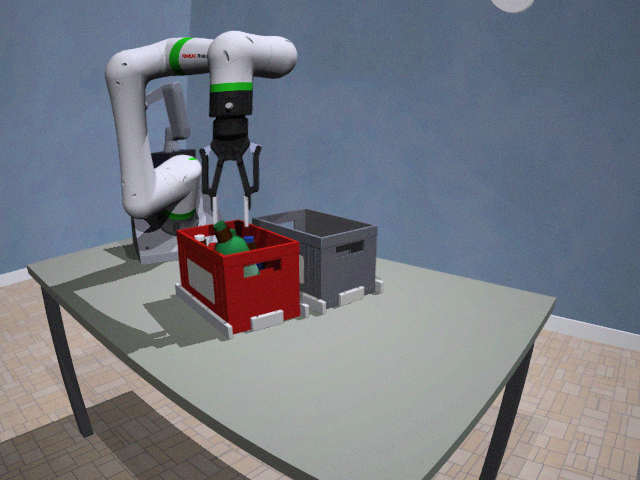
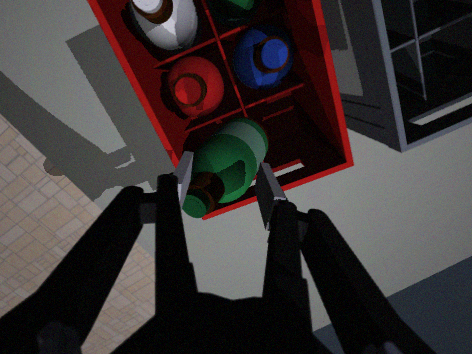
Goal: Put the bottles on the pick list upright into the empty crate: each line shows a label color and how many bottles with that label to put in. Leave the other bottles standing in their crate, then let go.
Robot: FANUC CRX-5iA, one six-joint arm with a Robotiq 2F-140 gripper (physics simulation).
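Where they show: gripper, between the fingertips: [image 1: 231,225] [image 2: 225,171]; arm's base, origin of its link: [image 1: 178,221].
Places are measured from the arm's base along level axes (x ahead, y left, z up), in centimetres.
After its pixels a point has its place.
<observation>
A green bottle [image 1: 232,246] @[x 58.5, y -34.5, z 8.6 cm] [image 2: 230,152] @[x 54.7, y -29.8, z 8.8 cm] leans steeply at the near end of the red crate [image 1: 263,297] @[x 62.2, y -29.6, z -3.3 cm] [image 2: 341,116] @[x 59.7, y -18.9, z 7.5 cm], its neck over the near-left corner. My gripper [image 1: 230,222] @[x 54.9, y -30.8, z 11.7 cm] [image 2: 225,171] @[x 54.9, y -30.8, z 11.7 cm] is partly open above it, one finger on each side of the tilted bottle, gripping nothing. A red bottle [image 2: 197,85] @[x 47.8, y -28.1, z 6.2 cm], a blue bottle [image 1: 249,239] @[x 51.6, y -21.2, z 6.0 cm] [image 2: 262,60] @[x 50.3, y -21.7, z 6.2 cm], a white bottle [image 1: 199,237] @[x 40.3, y -27.0, z 6.2 cm] [image 2: 172,22] @[x 41.4, y -26.1, z 2.4 cm] and another green bottle [image 2: 235,7] @[x 44.6, y -19.9, z 1.0 cm] stand in other compartments. The grey crate [image 1: 356,271] @[x 70.9, y -4.6, z -2.9 cm] [image 2: 394,102] @[x 62.2, y -13.9, z 7.5 cm] shows no bottles in its visible part. No pick list is readable.
White locating strips [image 1: 204,311] @[x 49.3, y -35.8, z -7.9 cm] [image 1: 351,295] @[x 71.3, y -7.5, z -8.1 cm] edge both crates on the table [image 1: 387,372] @[x 94.1, y -34.0, z -10.1 cm]. The grey crate stands beside the red one with a narrow gap between them. The red crate's walls and dividers [image 2: 220,40] @[x 45.6, y -23.1, z -1.9 cm] rise around the bottles.
</observation>
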